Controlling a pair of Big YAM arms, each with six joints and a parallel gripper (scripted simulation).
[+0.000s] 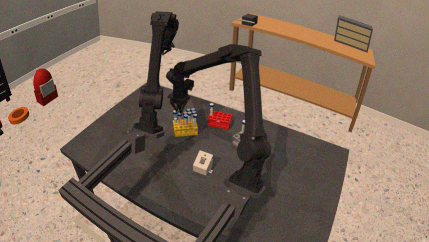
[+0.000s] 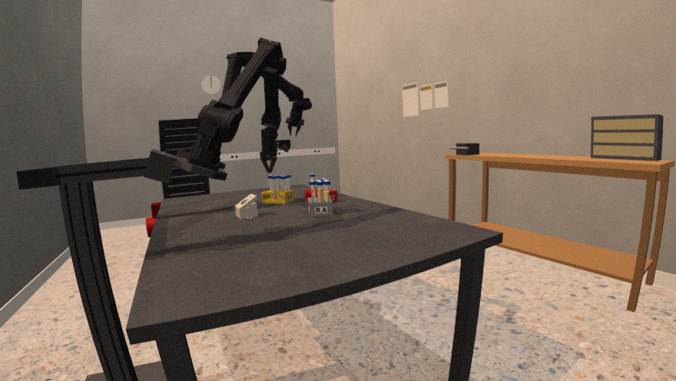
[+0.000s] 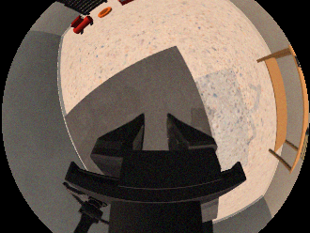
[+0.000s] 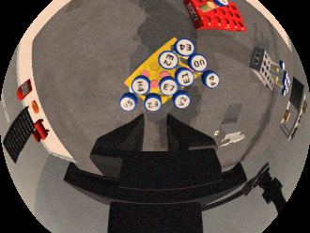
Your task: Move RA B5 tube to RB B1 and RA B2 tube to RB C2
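My right hand is 210 mm short of the red rack, 120 mm to the left of it and 120 mm above it.
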